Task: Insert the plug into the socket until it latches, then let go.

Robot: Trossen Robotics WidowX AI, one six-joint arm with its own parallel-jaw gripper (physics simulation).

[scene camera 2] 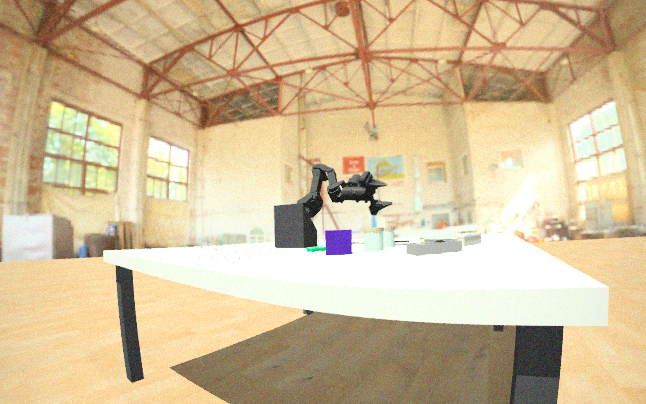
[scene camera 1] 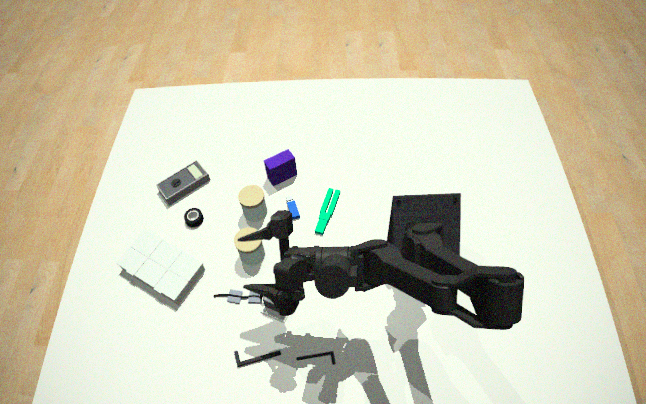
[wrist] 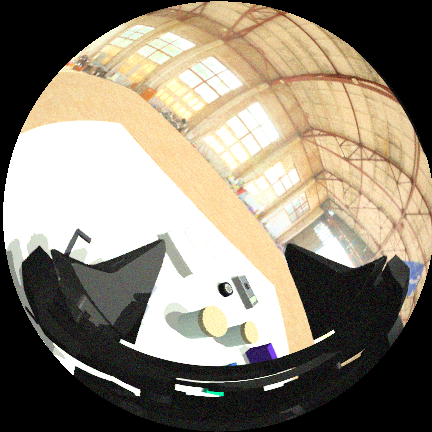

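Pixels of known places: gripper, between the fingertips: (scene camera 2: 389,194) (scene camera 1: 240,263) (wrist: 227,248); arm's base, origin of its link: (scene camera 2: 299,220) (scene camera 1: 421,235).
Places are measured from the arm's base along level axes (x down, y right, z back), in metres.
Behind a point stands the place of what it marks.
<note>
Two small grey-blue blocks, a left block (scene camera 1: 234,296) {x 0.105, y -0.075, z -0.414 m} and a right block (scene camera 1: 254,299) {x 0.106, y -0.084, z -0.368 m}, lie on the table along a thin black cable. They look like connector parts, but I cannot tell which is plug or socket. A grey piece (scene camera 1: 274,314) {x 0.107, y -0.120, z -0.322 m} beside them shows partly under the lower finger. In the wrist view the blocks do not show. My gripper (scene camera 1: 242,263) {x -0.086, y -0.096, z -0.361 m} (scene camera 2: 388,194) {x -0.086, y -0.096, z -0.361 m} (wrist: 227,248) {x -0.086, y -0.096, z -0.361 m} is wide open and empty. It is held roughly level, high above the table, with its lower finger over the right end of the cable in the first scene view.
Two tan-lidded jars (scene camera 1: 251,196) {x 0.040, y 0.153, z -0.377 m} (scene camera 1: 248,240), a purple box (scene camera 1: 280,167) {x 0.053, y 0.250, z -0.312 m} (scene camera 2: 338,242) {x 0.076, y 0.285, z -0.323 m}, a blue stick (scene camera 1: 293,209) {x 0.098, y 0.151, z -0.282 m} and green tweezers (scene camera 1: 327,212) {x 0.099, y 0.138, z -0.199 m} stand or lie nearby. A meter (scene camera 1: 183,182) {x 0.085, y 0.244, z -0.574 m}, a black ring (scene camera 1: 186,218) {x 0.092, y 0.134, z -0.551 m}, a tiled pale block (scene camera 1: 161,267) {x 0.076, y -0.013, z -0.587 m} and two black L-shaped keys (scene camera 1: 260,359) {x 0.104, y -0.223, z -0.349 m} (scene camera 1: 315,356) {x 0.105, y -0.219, z -0.234 m} lie around.
</note>
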